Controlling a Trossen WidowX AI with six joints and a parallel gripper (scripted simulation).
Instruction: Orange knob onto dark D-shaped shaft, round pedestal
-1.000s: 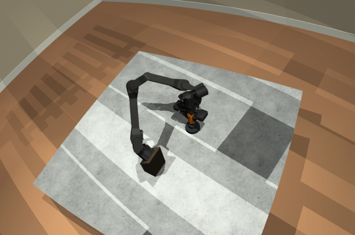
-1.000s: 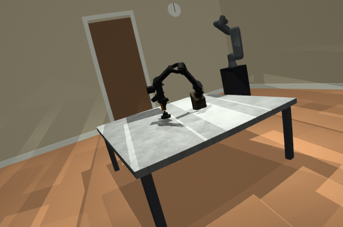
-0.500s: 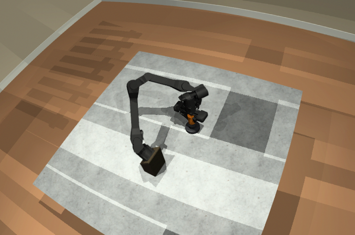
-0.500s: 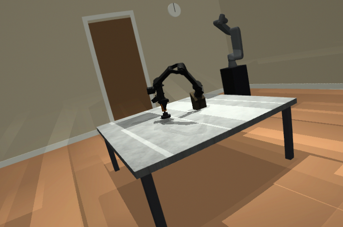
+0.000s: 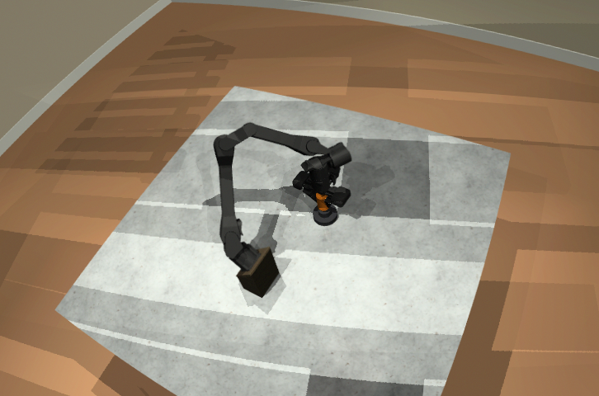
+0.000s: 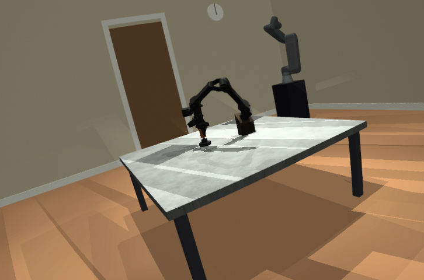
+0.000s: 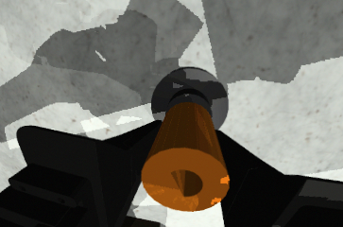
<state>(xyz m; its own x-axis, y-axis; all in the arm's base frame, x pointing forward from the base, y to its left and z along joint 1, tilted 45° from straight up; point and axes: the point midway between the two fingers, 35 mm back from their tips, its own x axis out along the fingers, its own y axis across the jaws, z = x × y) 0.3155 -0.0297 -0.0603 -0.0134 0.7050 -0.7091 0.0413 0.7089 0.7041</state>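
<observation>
My gripper tip is now 4 cm above the pedestal. From my gripper tip the other things lie so: orange knob 2 cm above.
</observation>
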